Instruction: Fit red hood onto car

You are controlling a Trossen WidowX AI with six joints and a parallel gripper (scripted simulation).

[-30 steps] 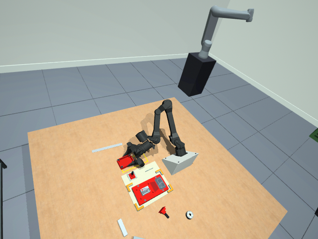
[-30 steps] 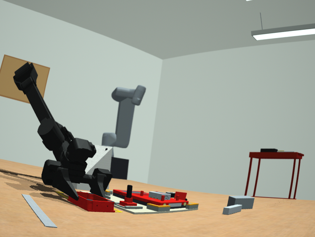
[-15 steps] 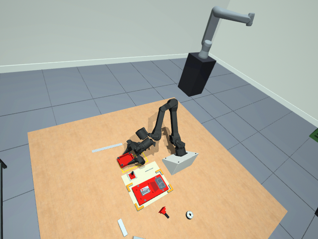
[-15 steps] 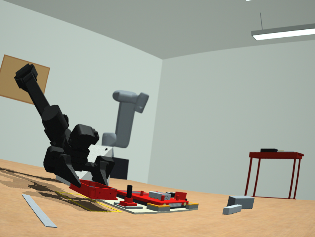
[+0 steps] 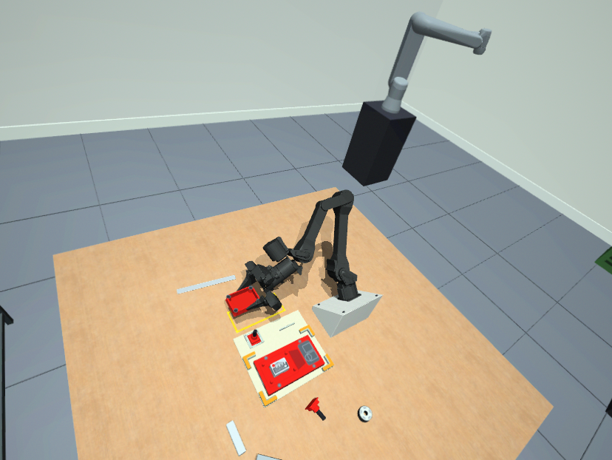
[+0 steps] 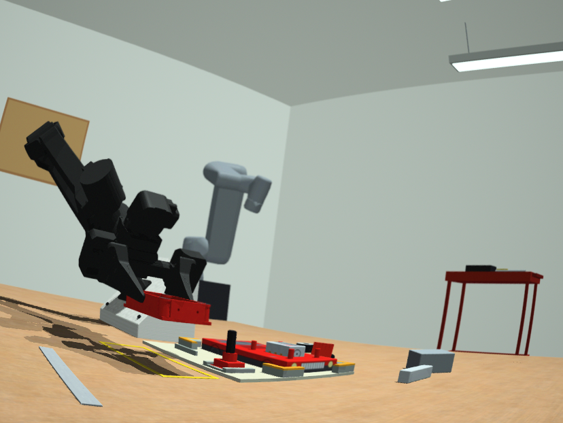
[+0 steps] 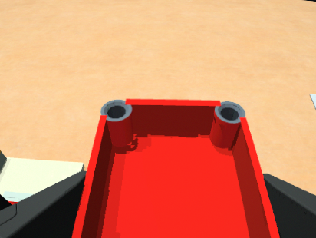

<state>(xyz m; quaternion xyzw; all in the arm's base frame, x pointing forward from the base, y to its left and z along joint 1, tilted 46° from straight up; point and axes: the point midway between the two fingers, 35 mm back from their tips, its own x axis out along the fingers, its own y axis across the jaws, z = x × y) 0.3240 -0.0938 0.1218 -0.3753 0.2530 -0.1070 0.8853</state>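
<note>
The red hood is 10 mm behind my gripper tip and 10 mm below it. Round my gripper tip: grey strip (60 mm ahead, 170 mm to the right, 90 mm below); grey engine block (20 mm behind, 240 mm to the left, 60 mm below); wheel (180 mm behind, 470 mm to the left, 80 mm below).
</note>
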